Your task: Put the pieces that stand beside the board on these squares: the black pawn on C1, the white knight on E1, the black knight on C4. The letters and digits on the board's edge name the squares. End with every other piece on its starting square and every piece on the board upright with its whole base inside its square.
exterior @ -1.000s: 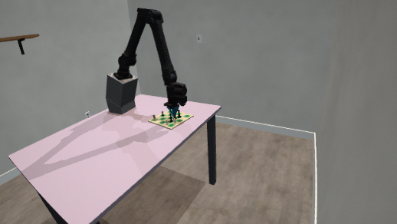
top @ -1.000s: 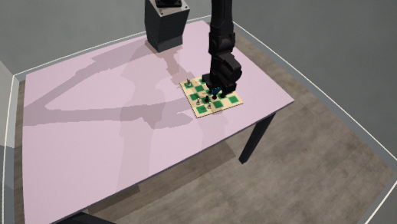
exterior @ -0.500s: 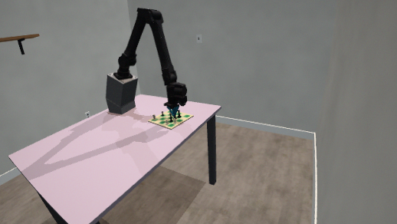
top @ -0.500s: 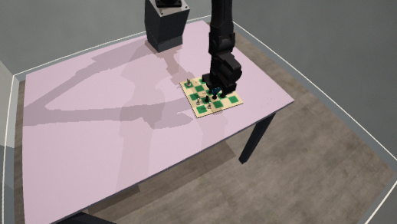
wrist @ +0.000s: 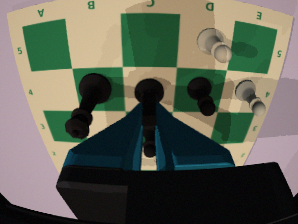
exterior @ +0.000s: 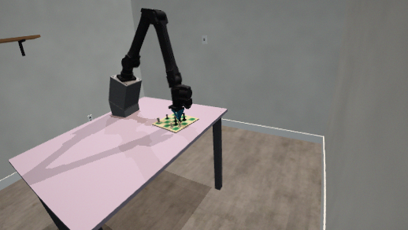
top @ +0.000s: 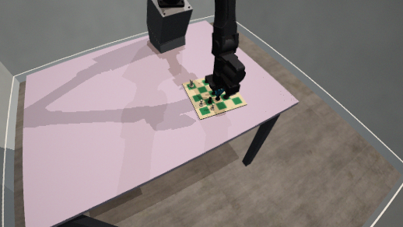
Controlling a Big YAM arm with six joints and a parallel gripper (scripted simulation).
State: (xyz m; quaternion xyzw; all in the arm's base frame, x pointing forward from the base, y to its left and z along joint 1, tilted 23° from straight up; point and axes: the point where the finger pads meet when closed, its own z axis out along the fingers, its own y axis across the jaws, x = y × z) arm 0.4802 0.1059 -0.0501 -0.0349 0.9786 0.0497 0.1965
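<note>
The black knight is 1 cm below my hand. Also, from my hand: white knight: 11 cm behind, 9 cm to the right, 1 cm below; chessboard: 3 cm behind, 3 cm below.
</note>
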